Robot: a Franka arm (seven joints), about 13 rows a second.
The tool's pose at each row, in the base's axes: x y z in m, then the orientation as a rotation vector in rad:
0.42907, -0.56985, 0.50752, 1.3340, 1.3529, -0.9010
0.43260, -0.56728, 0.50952, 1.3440, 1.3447, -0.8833
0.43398, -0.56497, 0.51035, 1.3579, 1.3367, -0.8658
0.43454, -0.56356, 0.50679, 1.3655, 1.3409, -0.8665
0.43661, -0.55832, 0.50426, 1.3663, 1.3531, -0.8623
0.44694, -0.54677, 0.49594, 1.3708, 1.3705, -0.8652
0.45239, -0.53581, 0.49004, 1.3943, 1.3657, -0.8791
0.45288, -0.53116, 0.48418, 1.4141, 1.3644, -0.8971
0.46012, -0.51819, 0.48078, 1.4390, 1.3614, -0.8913
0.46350, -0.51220, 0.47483, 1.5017, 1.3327, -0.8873
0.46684, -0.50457, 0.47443, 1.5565, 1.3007, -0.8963
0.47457, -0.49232, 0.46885, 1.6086, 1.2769, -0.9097
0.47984, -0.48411, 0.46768, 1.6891, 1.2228, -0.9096
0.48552, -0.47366, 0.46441, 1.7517, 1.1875, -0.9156
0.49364, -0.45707, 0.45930, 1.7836, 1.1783, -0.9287
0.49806, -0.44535, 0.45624, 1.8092, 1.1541, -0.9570
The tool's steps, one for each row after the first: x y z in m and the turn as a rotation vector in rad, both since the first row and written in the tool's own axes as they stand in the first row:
-0.00095, 0.00404, -0.00242, -0.0039, 0.0053, 0.0172
-0.00104, 0.00577, -0.00464, -0.0052, 0.0130, 0.0354
0.00279, 0.00602, -0.00509, -0.0001, 0.0197, 0.0346
0.00673, 0.00834, -0.00925, -0.0029, 0.0293, 0.0295
0.01862, 0.01877, -0.01695, 0.0007, 0.0423, 0.0185
0.02754, 0.02464, -0.02535, 0.0248, 0.0479, 0.0211
0.03439, 0.02489, -0.02840, 0.0488, 0.0527, 0.0183
0.04157, 0.03309, -0.03905, 0.0617, 0.0662, 0.0302
0.04912, 0.03633, -0.04295, 0.1025, 0.0841, 0.0669
0.05171, 0.04046, -0.04972, 0.1466, 0.0924, 0.0961
0.06087, 0.04876, -0.05910, 0.1912, 0.1036, 0.1166
0.06454, 0.05476, -0.06597, 0.2500, 0.1174, 0.1683
0.07083, 0.06114, -0.07445, 0.2993, 0.1315, 0.2000
0.08065, 0.07040, -0.08806, 0.3294, 0.1414, 0.2052
0.08692, 0.07572, -0.09799, 0.3660, 0.1347, 0.2100

